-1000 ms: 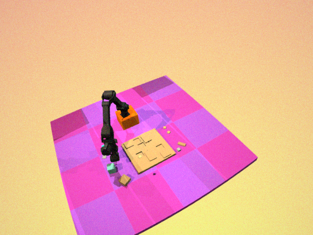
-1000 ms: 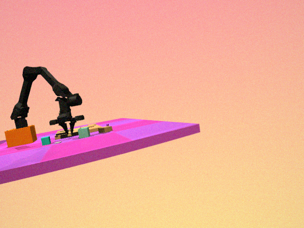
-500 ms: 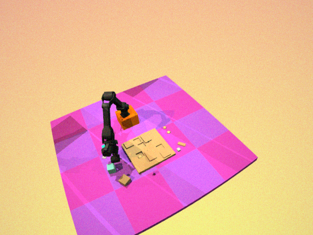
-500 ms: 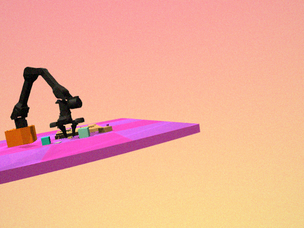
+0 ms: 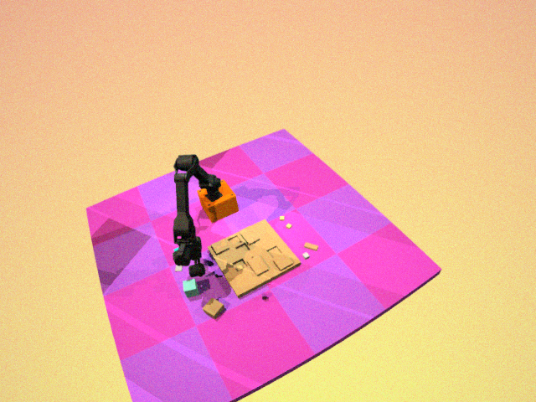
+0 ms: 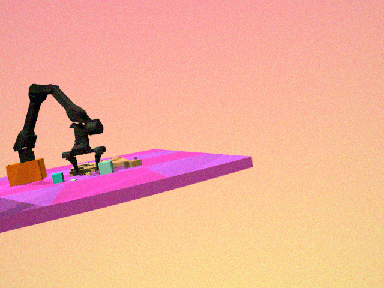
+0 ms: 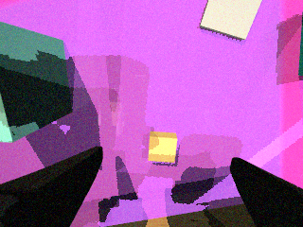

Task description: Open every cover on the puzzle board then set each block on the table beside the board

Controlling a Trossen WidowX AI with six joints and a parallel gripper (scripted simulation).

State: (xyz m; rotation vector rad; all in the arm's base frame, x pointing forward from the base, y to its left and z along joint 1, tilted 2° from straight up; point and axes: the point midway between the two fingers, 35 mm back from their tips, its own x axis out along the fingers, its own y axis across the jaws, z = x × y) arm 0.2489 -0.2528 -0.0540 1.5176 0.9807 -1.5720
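Now: gripper tip 13 cm past the teal cube and 3 cm to the left of it. The rest, counted from my gripper tip: tiny dark piece: 28 cm ahead, 12 cm to the left, 1 cm below; then brown block: 20 cm ahead, 6 cm to the right.
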